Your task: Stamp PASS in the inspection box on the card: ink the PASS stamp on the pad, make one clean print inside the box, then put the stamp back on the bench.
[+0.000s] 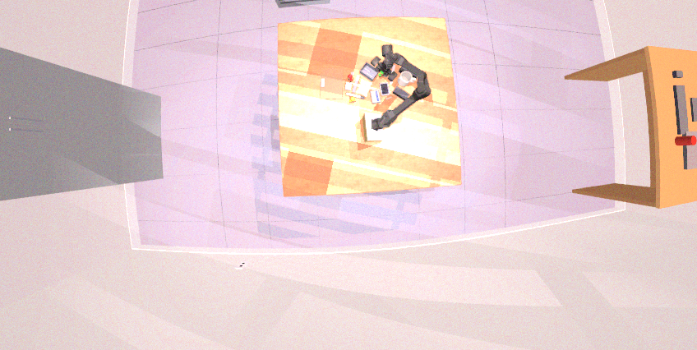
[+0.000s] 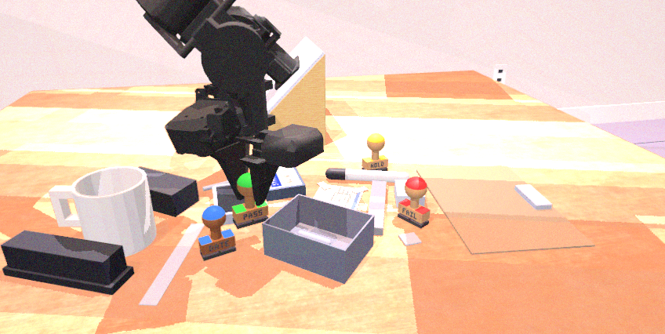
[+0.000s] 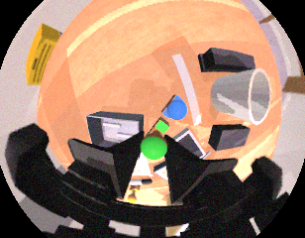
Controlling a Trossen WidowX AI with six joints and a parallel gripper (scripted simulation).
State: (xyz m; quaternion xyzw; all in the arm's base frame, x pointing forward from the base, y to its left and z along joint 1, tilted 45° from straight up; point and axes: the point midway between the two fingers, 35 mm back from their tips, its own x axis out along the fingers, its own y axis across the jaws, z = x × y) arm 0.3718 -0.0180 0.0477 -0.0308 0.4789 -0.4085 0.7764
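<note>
Now: the ink pad 9 cm behind my gripper tip, 6 cm below it and 3 cm to the right of it. Also, from my gripper tip: grey box 8 cm to the left, 5 cm below, 2 cm ahead; then blue date stamp 4 cm to the right, 4 cm below, 1 cm ahead; then green-knobbed pass stamp 1 cm below.
</note>
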